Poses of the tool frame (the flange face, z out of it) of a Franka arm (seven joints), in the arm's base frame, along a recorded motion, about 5 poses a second.
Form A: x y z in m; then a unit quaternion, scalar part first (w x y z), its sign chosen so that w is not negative.
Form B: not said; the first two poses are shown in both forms.
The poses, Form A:
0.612, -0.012, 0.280, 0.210, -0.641, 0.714, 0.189
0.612, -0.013, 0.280, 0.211, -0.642, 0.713, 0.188
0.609, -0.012, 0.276, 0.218, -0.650, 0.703, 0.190
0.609, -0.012, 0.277, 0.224, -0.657, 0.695, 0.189
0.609, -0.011, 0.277, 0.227, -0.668, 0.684, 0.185
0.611, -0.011, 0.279, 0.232, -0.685, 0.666, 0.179
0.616, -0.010, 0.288, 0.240, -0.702, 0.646, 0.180
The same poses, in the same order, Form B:
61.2, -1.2, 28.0, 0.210, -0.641, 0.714, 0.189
61.2, -1.3, 28.0, 0.211, -0.642, 0.713, 0.188
60.9, -1.2, 27.6, 0.218, -0.650, 0.703, 0.190
60.9, -1.2, 27.7, 0.224, -0.657, 0.695, 0.189
60.9, -1.1, 27.7, 0.227, -0.668, 0.684, 0.185
61.1, -1.1, 27.9, 0.232, -0.685, 0.666, 0.179
61.6, -1.0, 28.8, 0.240, -0.702, 0.646, 0.180

